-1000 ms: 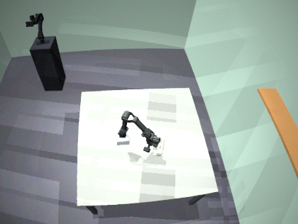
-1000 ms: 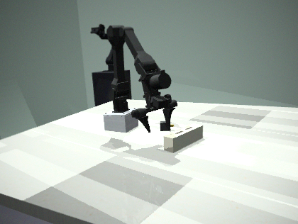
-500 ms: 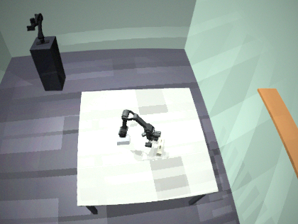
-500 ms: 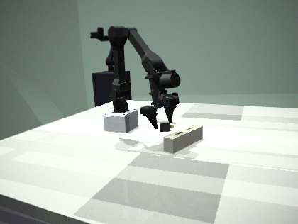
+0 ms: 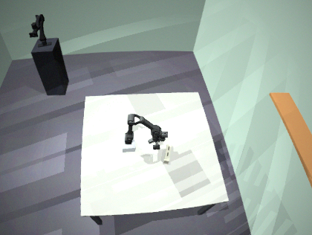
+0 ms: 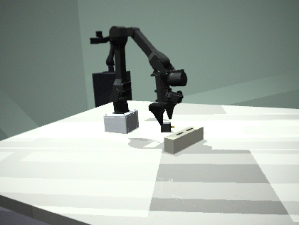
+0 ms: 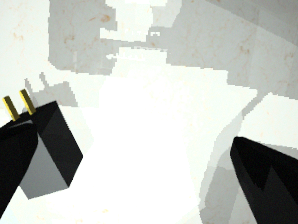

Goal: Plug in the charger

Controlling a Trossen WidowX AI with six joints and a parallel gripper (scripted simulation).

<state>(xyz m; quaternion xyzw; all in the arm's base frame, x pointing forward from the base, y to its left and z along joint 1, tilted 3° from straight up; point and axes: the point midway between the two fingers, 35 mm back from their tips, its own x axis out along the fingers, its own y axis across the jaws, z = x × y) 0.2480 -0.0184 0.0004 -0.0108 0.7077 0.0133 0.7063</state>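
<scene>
My gripper tip is now 7 cm to the right of the two-prong charger, 4 cm above it and 2 cm past it.
</scene>
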